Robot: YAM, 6 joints.
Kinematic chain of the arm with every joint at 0, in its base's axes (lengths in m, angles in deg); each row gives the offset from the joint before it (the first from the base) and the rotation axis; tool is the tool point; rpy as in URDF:
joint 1: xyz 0 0 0.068 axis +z
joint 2: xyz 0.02 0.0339 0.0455 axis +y
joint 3: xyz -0.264 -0.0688 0 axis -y
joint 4: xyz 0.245 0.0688 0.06 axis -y
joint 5: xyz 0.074 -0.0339 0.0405 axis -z
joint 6: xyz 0.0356 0 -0.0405 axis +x
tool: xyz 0 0 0 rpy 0 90 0
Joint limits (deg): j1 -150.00..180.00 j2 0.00..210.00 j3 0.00..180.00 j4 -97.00..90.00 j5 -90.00..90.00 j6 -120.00..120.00
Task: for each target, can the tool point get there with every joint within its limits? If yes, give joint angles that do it. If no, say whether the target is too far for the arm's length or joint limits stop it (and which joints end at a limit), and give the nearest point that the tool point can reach.
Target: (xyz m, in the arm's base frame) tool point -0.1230 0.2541 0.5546
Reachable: yes | joints 122.72 87.71 97.96 51.34 72.22 -100.48
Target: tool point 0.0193 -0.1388 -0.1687
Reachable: yes | joints -72.27 173.32 37.14 41.10 42.09 61.72
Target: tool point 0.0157 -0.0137 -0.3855
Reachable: no: joint limits stop it (at a limit: joint 2) | nearest point 0.0436 -0.0380 -0.3259 | short by 0.070 m
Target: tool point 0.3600 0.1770 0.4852
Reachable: yes | joints 28.02 100.22 112.33 -11.11 21.16 -40.76
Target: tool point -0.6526 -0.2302 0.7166
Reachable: no: too far | nearest point -0.4226 -0.2281 0.5337 | short by 0.294 m
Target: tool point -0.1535 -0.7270 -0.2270
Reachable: no: too far | nearest point -0.1211 -0.5736 -0.1531 | short by 0.173 m
